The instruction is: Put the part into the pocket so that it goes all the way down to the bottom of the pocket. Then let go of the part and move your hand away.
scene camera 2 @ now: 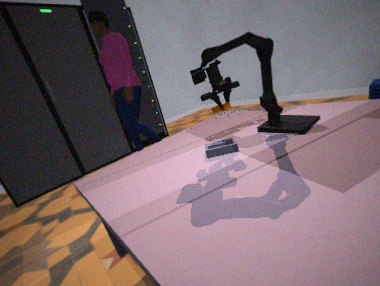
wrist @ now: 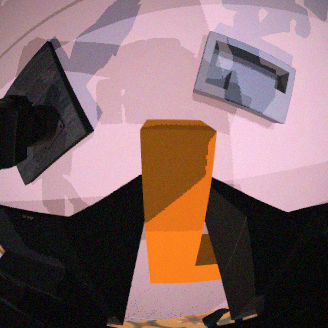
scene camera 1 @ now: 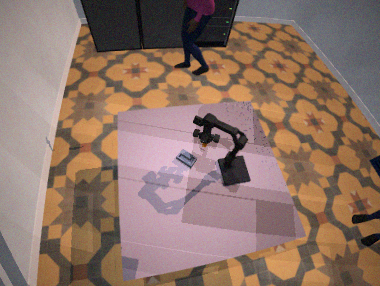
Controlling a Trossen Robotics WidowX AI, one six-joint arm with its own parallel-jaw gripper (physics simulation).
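Places are measured from the arm's base along level axes (x ahead, y left, z up), in centimetres.
Pixels of known places: gripper, fingertip midpoint: (scene camera 2: 225,108) (wrist: 172,181); arm's base at its link origin: (scene camera 2: 274,123) (wrist: 46,125) (scene camera 1: 228,164).
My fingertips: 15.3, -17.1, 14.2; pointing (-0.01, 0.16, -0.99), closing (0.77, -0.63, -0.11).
For each thing: its middle in the pictures, then the offset to it from my fingertips, as dx, dy, dz. Level surfaces: height alone.
- orange part at the middle of its body: (wrist: 196,216) (scene camera 2: 221,107) (scene camera 1: 204,139) -0.2, -2.6, +0.4
- grey-blue block with the pocket, body centre: (wrist: 246,77) (scene camera 2: 220,147) (scene camera 1: 186,158) +13.9, +1.2, -14.8
- pink table at its surface level: dz -16.6
The orange part (scene camera 1: 204,145) (scene camera 2: 228,107) (wrist: 175,170) is a long block with a short arm sticking out to one side at its lower end in the wrist view. My gripper (scene camera 1: 205,142) (scene camera 2: 223,105) (wrist: 172,181) is shut on it and holds it in the air, above table height. The fingers hide parts of its sides. The grey-blue block with the pocket (scene camera 1: 188,163) (scene camera 2: 223,151) (wrist: 203,70) lies on the table, apart from the part, at the upper right in the wrist view. Its pocket opens upward; a long slot and a side branch show, partly in shadow.
The arm's black base plate (scene camera 1: 241,176) (scene camera 2: 305,123) (wrist: 67,95) stands on the pink table (scene camera 1: 150,240) (scene camera 2: 280,250) near the block. Shadows of the arm fall across the table. A person in a pink top (scene camera 1: 192,45) (scene camera 2: 119,62) stands beyond the table, near dark cabinets (scene camera 1: 117,25) (scene camera 2: 45,90).
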